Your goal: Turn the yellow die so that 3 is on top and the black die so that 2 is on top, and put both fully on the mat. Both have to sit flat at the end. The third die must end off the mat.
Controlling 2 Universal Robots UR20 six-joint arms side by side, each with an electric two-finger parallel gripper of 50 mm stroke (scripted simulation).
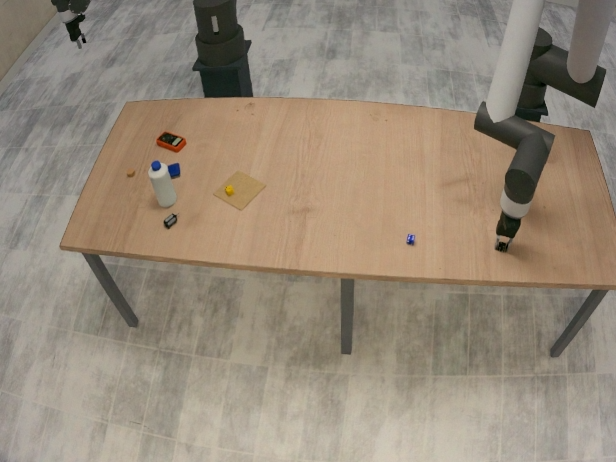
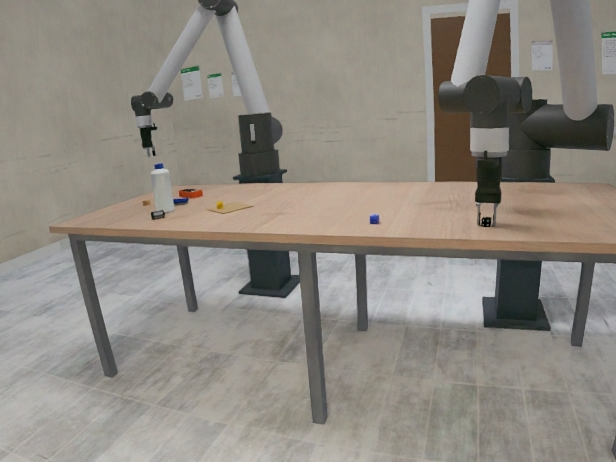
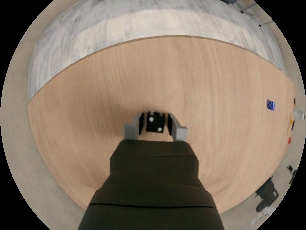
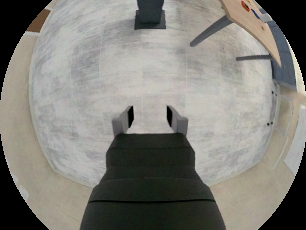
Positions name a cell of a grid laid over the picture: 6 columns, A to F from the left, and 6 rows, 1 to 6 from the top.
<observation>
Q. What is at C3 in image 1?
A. A tan mat.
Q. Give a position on a white bottle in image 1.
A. B3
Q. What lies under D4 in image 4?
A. The right gripper.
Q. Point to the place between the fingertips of the left gripper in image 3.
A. D4
</observation>
